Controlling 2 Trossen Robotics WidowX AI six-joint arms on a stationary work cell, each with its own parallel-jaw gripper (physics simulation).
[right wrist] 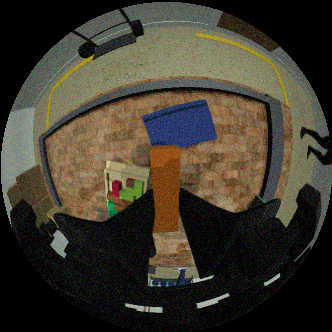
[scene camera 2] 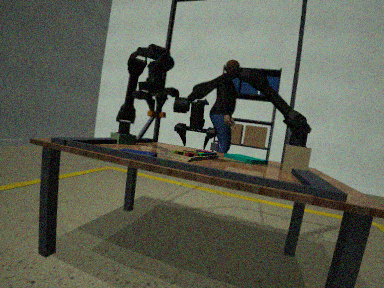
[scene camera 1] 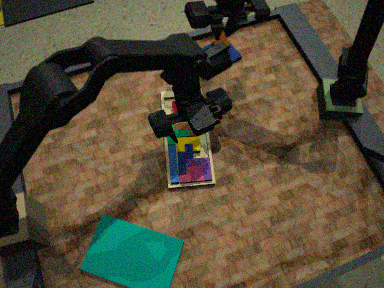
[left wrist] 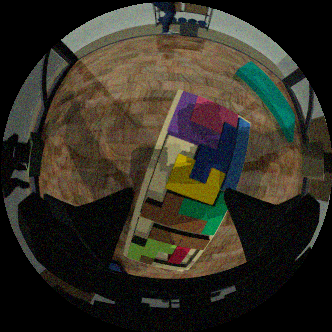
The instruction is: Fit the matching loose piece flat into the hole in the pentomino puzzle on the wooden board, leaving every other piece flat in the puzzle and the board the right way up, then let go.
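Frame: origin at the left arm's base, x up, y back, z right, level; metres.
Seen in the pictures: left gripper, fingertip midpoint: (scene camera 2: pixel 194 147) (scene camera 1: pixel 193 135) (left wrist: pixel 180 193); right gripper, fingertip midpoint: (right wrist: pixel 165 192) (scene camera 2: pixel 155 115) (scene camera 1: pixel 220 38); left arm's base at its link origin: (right wrist: pixel 53 223) (scene camera 1: pixel 2 221); right arm's base at its link origin: (scene camera 2: pixel 123 133) (scene camera 1: pixel 342 95) (left wrist: pixel 27 152).
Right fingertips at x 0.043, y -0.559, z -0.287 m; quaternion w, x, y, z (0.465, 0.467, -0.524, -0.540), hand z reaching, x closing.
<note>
Offsets run from my right fingertips to a thing's middle.
The wooden puzzle board {dx -0.151, dy +0.130, dz +0.156 m} (scene camera 1: pixel 191 186) (left wrist: pixel 148 175) (right wrist: pixel 127 167) lies on the table with coloured pieces inside its cream rim. Bare cream areas show beside the yellow piece {dx -0.143, dy +0.135, dz +0.190 m} (left wrist: pixel 212 189) and near the red piece {dx -0.143, dy +0.138, dz +0.090 m} (left wrist: pixel 178 255); I cannot tell their depth. My left gripper (scene camera 2: pixel 194 145) (left wrist: pixel 180 193) is open and empty above the board, its fingers on either side of it in the left wrist view. In scene camera 1 it hides the board's upper middle. My right gripper (right wrist: pixel 165 192) is shut on an orange piece {dx +0.005, dy +0.009, dz -0.001 m} (scene camera 1: pixel 221 38) (scene camera 2: pixel 156 114) (right wrist: pixel 165 205), raised above the table beyond the board's far end.
A blue slab {dx -0.153, dy -0.019, dz -0.063 m} (scene camera 1: pixel 234 54) (scene camera 2: pixel 137 152) (right wrist: pixel 182 127) lies near the far table edge, by the right gripper. A teal slab {dx -0.150, dy +0.328, dz +0.409 m} (scene camera 1: pixel 132 255) (scene camera 2: pixel 245 159) (left wrist: pixel 267 102) lies at the lower left in scene camera 1. A dark raised border (scene camera 1: pixel 306 42) (right wrist: pixel 276 150) runs along the table's edges.
</note>
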